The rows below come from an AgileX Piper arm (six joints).
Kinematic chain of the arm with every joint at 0, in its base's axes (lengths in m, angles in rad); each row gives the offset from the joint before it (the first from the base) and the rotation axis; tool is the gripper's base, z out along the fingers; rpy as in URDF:
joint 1: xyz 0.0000 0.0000 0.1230 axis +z
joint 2: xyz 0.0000 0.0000 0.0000 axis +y
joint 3: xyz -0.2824 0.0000 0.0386 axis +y
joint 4: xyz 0.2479 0.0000 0.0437 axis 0.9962 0 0.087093
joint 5: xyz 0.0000 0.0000 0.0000 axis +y
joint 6: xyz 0.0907 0.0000 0.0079 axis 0.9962 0 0.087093
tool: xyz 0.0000 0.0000 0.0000 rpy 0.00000 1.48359 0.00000
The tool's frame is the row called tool.
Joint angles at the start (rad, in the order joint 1, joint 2, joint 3, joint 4, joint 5, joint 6):
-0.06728 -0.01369 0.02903 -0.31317 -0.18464 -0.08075
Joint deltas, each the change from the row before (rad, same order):
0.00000 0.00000 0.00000 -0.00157 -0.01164 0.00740
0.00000 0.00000 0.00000 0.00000 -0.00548 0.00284
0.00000 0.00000 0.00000 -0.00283 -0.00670 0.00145
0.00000 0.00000 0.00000 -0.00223 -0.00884 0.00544
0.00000 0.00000 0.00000 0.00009 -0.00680 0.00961
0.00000 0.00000 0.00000 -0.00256 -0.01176 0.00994
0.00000 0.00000 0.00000 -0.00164 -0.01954 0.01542
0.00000 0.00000 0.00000 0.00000 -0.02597 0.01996
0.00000 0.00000 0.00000 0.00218 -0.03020 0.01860
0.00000 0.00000 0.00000 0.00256 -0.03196 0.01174
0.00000 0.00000 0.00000 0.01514 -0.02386 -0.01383
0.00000 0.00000 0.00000 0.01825 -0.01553 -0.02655
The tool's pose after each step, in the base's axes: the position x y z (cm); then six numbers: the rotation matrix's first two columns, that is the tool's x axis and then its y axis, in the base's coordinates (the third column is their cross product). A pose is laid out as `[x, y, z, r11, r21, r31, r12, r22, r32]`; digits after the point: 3 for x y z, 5 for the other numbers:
[5.375, 0.188, 22.085, 0.23352, -0.38907, -0.89112, 0.10350, 0.92120, -0.37508]
[5.363, 0.204, 22.130, 0.23910, -0.38648, -0.89077, 0.10321, 0.92230, -0.37245]
[5.348, 0.228, 22.184, 0.24545, -0.38770, -0.88850, 0.10342, 0.92178, -0.37366]
[5.328, 0.259, 22.256, 0.25431, -0.38468, -0.88733, 0.10272, 0.92304, -0.37073]
[5.311, 0.279, 22.313, 0.26181, -0.37568, -0.88900, 0.10062, 0.92673, -0.36200]
[5.283, 0.318, 22.408, 0.27384, -0.36868, -0.88830, 0.09862, 0.92950, -0.35538]
[5.232, 0.380, 22.567, 0.29382, -0.35554, -0.88728, 0.09499, 0.93452, -0.34301]
[5.159, 0.458, 22.778, 0.32025, -0.33628, -0.88564, 0.08932, 0.94143, -0.32516]
[5.066, 0.542, 23.023, 0.35037, -0.31584, -0.88175, 0.08296, 0.94819, -0.30667]
[4.960, 0.629, 23.279, 0.38115, -0.30113, -0.87410, 0.07808, 0.95258, -0.29411]
[4.871, 0.652, 23.482, 0.40311, -0.29970, -0.86469, 0.08244, 0.95291, -0.29184]
[4.808, 0.636, 23.621, 0.41634, -0.30810, -0.85541, 0.09251, 0.95031, -0.29725]

